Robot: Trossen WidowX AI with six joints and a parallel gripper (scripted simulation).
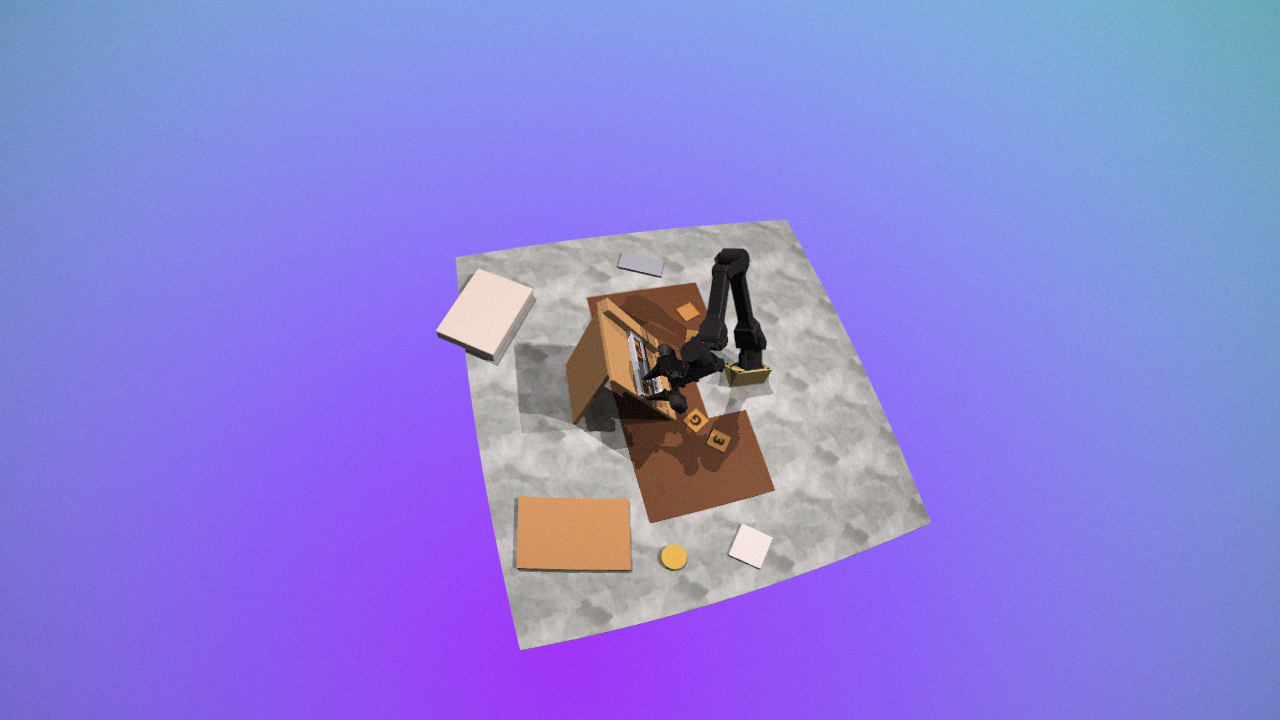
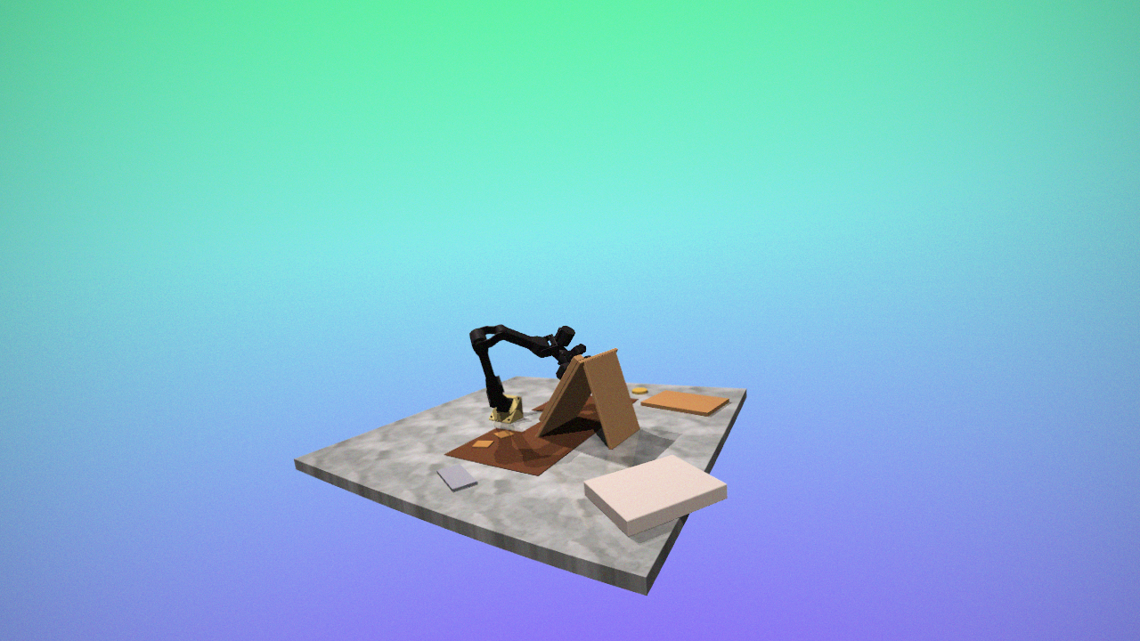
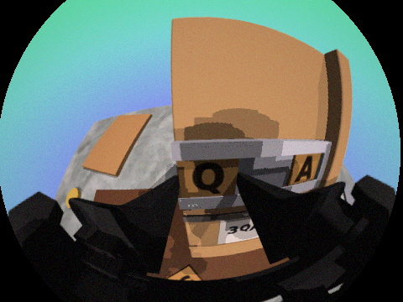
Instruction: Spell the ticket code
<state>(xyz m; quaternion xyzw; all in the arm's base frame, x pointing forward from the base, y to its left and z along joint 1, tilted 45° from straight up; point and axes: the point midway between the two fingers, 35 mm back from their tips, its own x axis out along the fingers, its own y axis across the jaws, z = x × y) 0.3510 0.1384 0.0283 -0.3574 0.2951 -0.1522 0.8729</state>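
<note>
The white ticket is 6 cm behind my gripper tip, 5 cm to the right of it and 8 cm below it. Also, from my gripper tip: orange panel 25 cm ahead, 32 cm to the left, 16 cm below; brown mat 17 cm behind, 7 cm to the right, 16 cm below; yellow disc 44 cm to the left, 15 cm below.
</note>
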